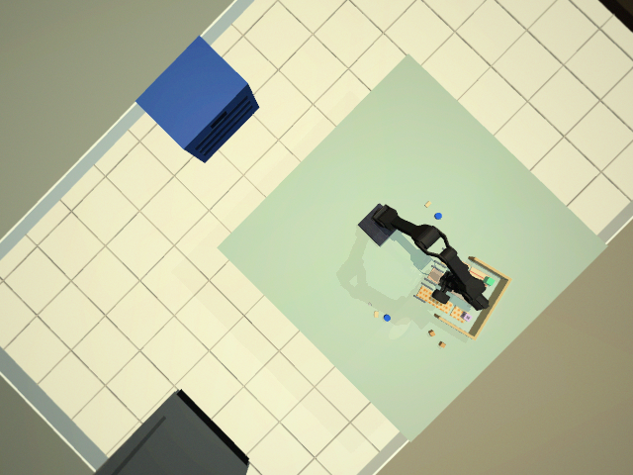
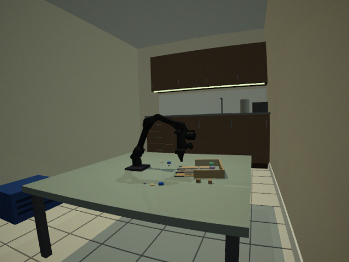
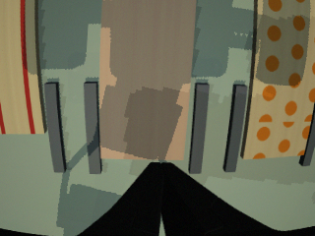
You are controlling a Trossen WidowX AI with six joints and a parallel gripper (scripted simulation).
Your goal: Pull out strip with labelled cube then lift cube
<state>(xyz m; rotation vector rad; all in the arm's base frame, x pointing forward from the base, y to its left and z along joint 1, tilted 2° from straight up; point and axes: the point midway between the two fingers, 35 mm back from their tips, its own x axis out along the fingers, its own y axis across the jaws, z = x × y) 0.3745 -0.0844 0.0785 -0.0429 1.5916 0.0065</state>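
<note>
My gripper tip is now 10 cm short of the plain strip, 1 cm to the right of it and 7 cm above it.
</note>
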